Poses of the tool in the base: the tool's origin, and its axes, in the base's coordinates. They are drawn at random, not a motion.
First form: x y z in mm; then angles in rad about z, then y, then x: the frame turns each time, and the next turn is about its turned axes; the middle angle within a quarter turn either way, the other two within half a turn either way.
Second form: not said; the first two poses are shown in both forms.
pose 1, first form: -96.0, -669.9, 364.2, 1.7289, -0.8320, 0.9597
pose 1, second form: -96.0, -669.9, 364.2, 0.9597, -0.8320, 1.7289
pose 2, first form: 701.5, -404.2, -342.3, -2.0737, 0.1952, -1.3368
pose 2, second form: 701.5, -404.2, -342.3, -1.3368, 0.1952, -2.0737
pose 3, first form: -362.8, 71.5, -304.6, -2.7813, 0.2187, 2.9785
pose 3, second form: -362.8, 71.5, -304.6, 2.9785, 0.2187, -2.7813
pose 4, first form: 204.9, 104.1, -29.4, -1.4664, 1.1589, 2.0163
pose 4, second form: 204.9, 104.1, -29.4, 2.0163, 1.1589, -1.4664
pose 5, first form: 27.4, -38.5, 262.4, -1.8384, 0.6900, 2.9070
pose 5, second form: 27.4, -38.5, 262.4, 2.9070, 0.6900, -1.8384
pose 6, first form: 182.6, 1.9, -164.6, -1.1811, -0.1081, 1.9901
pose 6, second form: 182.6, 1.9, -164.6, 1.9901, -0.1081, -1.1811
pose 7, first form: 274.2, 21.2, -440.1, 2.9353, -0.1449, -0.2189
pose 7, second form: 274.2, 21.2, -440.1, -0.2189, -0.1449, 2.9353
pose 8, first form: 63.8, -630.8, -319.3, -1.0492, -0.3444, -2.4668
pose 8, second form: 63.8, -630.8, -319.3, -2.4668, -0.3444, -1.0492
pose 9, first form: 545.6, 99.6, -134.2, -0.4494, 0.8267, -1.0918
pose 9, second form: 545.6, 99.6, -134.2, -1.0918, 0.8267, -0.4494
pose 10, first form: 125.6, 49.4, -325.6, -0.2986, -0.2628, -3.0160
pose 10, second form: 125.6, 49.4, -325.6, -3.0160, -0.2628, -0.2986
